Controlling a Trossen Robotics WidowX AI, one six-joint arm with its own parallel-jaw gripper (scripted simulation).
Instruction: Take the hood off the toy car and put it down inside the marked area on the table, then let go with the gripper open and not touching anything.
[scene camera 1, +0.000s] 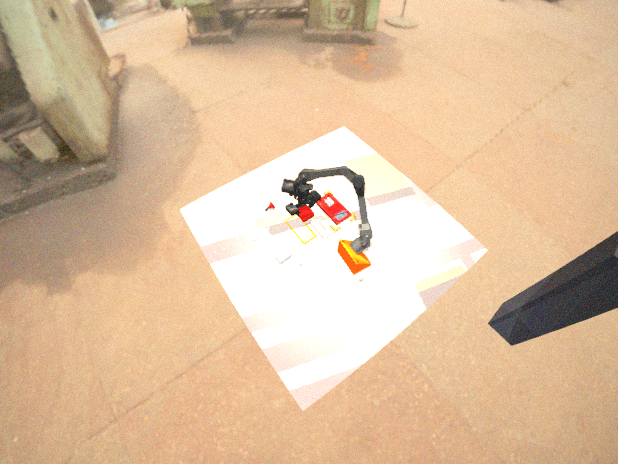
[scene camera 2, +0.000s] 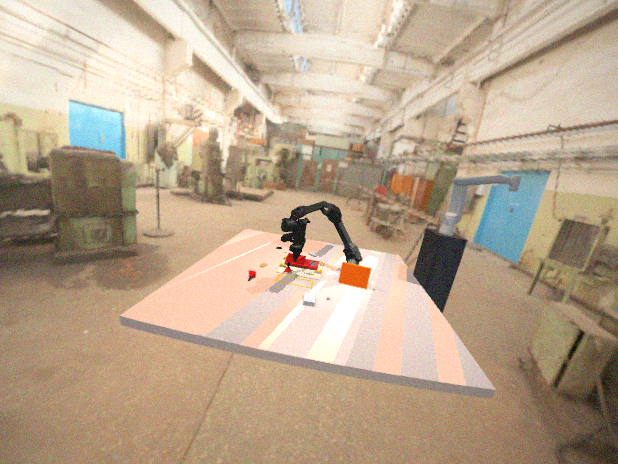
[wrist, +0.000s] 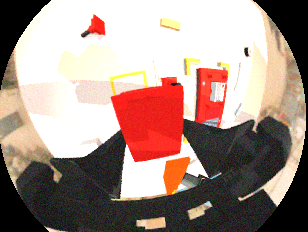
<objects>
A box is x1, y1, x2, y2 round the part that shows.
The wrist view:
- my gripper: [15, 115, 292, 231]
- hood: [112, 85, 184, 161], held by my gripper
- red toy car: [194, 68, 227, 127]
</objects>
